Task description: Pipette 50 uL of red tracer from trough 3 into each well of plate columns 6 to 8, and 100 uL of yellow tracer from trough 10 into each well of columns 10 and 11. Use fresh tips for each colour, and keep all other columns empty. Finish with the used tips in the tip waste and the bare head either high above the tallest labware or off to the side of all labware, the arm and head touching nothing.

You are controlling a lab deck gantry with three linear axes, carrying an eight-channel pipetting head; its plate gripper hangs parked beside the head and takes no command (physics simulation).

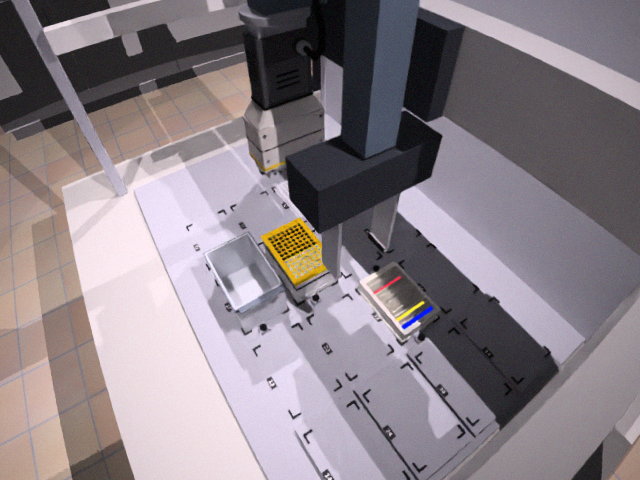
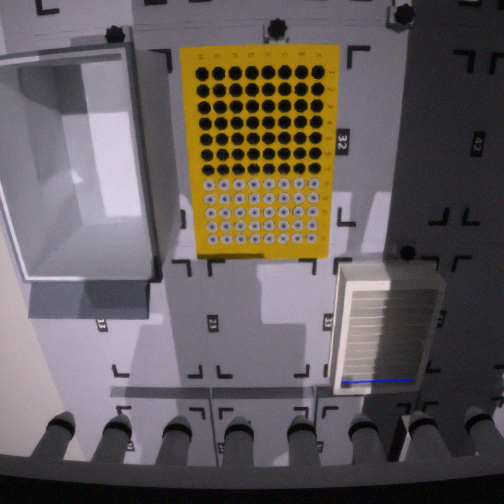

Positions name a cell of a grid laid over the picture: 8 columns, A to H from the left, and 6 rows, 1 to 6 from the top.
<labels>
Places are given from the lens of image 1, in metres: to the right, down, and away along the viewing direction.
grey back wall (image 1: H4): 0.43, 0.05, 0.55
</labels>
